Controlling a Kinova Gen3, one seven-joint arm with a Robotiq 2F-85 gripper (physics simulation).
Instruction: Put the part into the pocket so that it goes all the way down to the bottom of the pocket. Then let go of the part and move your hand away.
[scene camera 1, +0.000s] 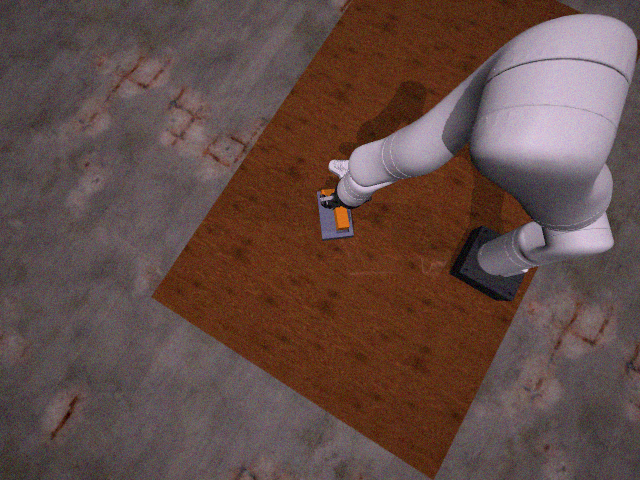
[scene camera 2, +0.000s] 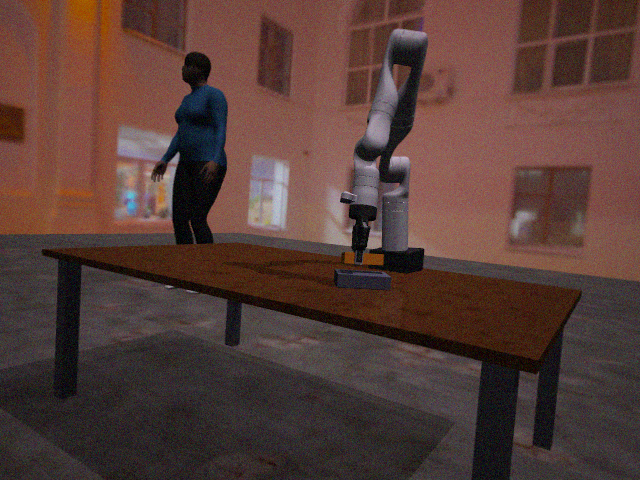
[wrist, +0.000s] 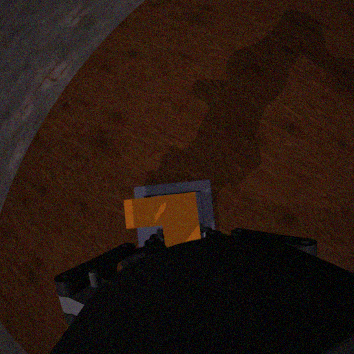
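Seen in the pictures: gripper, fingertip midpoint: (scene camera 1: 337, 206) (scene camera 2: 356, 265) (wrist: 180, 235); arm's base, origin of the base link: (scene camera 1: 495, 258) (scene camera 2: 394, 249).
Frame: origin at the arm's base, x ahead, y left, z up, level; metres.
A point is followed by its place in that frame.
Note:
The orange part (scene camera 1: 341, 219) {x 0.394, y 0.149, z 0.016 m} (scene camera 2: 374, 259) {x 0.405, y 0.156, z 0.002 m} (wrist: 175, 212) {x 0.442, y 0.095, z 0.014 m} is a flat, angular piece with a bend. My gripper (scene camera 1: 329, 200) {x 0.426, y 0.116, z -0.017 m} (scene camera 2: 358, 260) {x 0.426, y 0.116, z -0.017 m} (wrist: 180, 235) {x 0.426, y 0.116, z -0.017 m} points down and is shut on it. The blue-grey block (scene camera 1: 328, 227) {x 0.415, y 0.177, z -0.036 m} (scene camera 2: 362, 280) {x 0.460, y 0.158, z -0.050 m} (wrist: 172, 189) {x 0.463, y 0.085, z -0.036 m} with the pocket lies on the table. In scene view 2 a gap shows between the part's underside and the block's top, so the part is held above it, roughly level. In the wrist view the part covers much of the pocket, a dark inner edge shows beside it, and its left end reaches past the block's left edge. The hand hides the rest.
The block stands on the brown wooden table (scene camera 1: 289, 268) {x 0.443, y 0.335, z -0.071 m} (scene camera 2: 439, 310) {x 0.526, y 0.396, z -0.072 m} (wrist: 100, 125) {x 0.623, y 0.074, z -0.072 m}. The arm's black base (scene camera 1: 483, 268) {x 0.014, y 0.044, z 0.007 m} (scene camera 2: 408, 259) {x 0.055, y 0.084, z -0.023 m} stands on the table behind the block, as seen in scene view 2. A person (scene camera 2: 201, 124) in a blue top stands beyond the table.

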